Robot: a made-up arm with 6 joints.
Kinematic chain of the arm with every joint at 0, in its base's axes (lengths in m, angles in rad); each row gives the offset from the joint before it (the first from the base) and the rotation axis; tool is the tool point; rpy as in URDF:
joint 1: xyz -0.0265 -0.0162 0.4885 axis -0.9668 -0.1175 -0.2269
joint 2: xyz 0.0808 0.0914 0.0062 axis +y
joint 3: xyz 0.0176 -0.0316 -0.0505 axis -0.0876 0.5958 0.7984
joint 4: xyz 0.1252 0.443 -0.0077 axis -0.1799 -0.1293 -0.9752
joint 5: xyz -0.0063 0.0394 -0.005 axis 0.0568 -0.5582 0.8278
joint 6: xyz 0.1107 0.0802 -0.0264 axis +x
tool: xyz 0.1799 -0.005 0.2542 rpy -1.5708 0 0
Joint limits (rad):
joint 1: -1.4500..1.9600
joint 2: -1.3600..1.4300
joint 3: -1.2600..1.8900
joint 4: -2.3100..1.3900
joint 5: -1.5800..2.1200
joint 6: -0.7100..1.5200
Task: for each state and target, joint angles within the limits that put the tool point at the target. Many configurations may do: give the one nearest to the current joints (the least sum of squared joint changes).
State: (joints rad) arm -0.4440 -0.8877 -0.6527 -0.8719 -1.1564 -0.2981
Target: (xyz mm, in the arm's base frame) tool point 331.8 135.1 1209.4
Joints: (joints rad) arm -0.3594 -0.9757 -0.6268 -0.8593 -1.1412 -0.2525
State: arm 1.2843 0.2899 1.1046 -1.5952 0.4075 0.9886
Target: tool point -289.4 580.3 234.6
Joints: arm 0.9524 0.0894 1.5740 -1.8826 0.4944 1.0771
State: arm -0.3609 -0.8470 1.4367 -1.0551 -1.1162 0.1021
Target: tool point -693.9 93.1 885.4
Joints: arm -0.9499 -0.2135 1.7295 -1.3291 -0.7845 -0.3762
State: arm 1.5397 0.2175 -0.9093 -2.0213 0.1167 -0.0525
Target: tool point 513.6 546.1 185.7
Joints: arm 1.1666 -0.1819 -0.8122 -1.7484 -0.1642 -0.1462
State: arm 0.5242 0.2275 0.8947 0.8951 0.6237 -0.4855
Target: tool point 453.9 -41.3 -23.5
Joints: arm 1.3263 0.5030 0.7035 1.2247 0.0236 -0.5639
